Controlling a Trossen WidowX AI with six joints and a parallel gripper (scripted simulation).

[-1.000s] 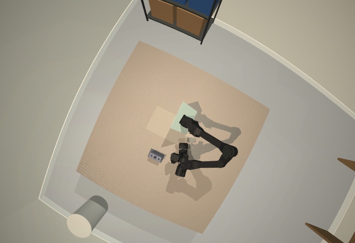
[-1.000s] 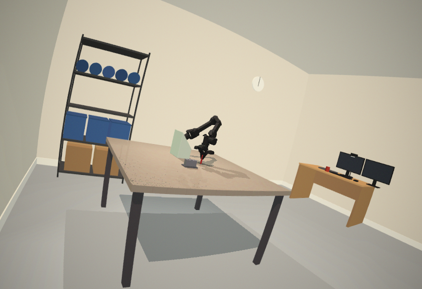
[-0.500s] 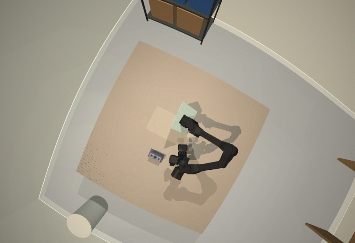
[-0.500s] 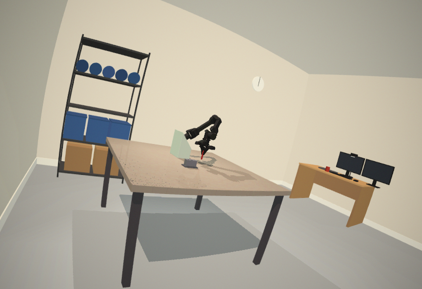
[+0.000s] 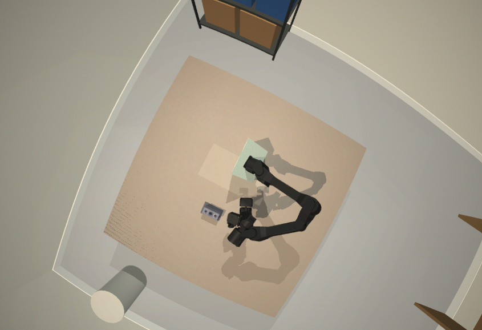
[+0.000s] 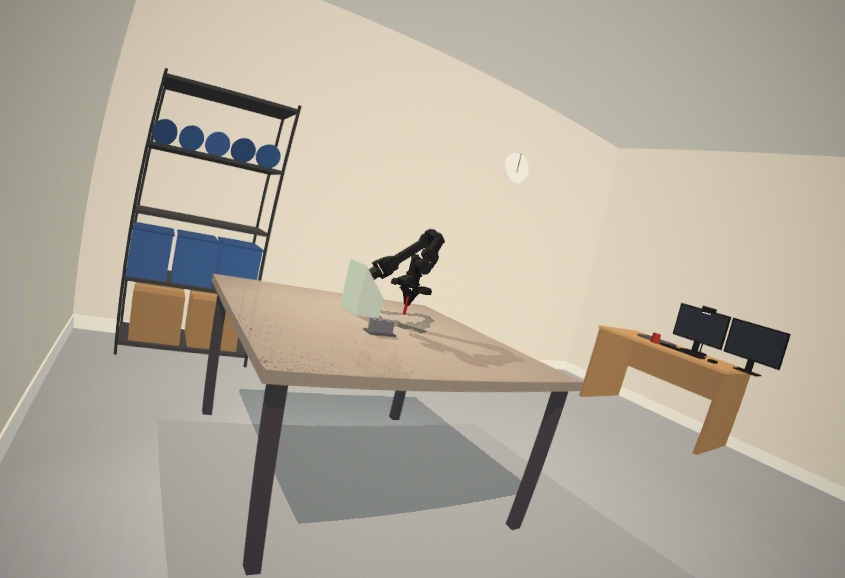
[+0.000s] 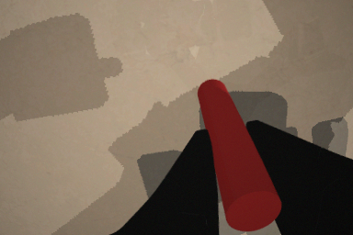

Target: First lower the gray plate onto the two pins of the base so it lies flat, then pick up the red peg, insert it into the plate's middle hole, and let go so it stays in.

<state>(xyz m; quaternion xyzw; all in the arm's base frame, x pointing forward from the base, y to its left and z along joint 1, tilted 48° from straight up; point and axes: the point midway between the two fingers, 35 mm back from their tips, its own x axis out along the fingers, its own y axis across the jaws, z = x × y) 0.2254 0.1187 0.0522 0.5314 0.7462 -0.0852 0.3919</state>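
My gripper tip is 120 mm short of the gray plate, 150 mm to the left of it and 60 mm above it. Also, from my gripper tip: red peg (right at my gripper tip); gray base (120 mm ahead, 150 mm to the right, 100 mm below).
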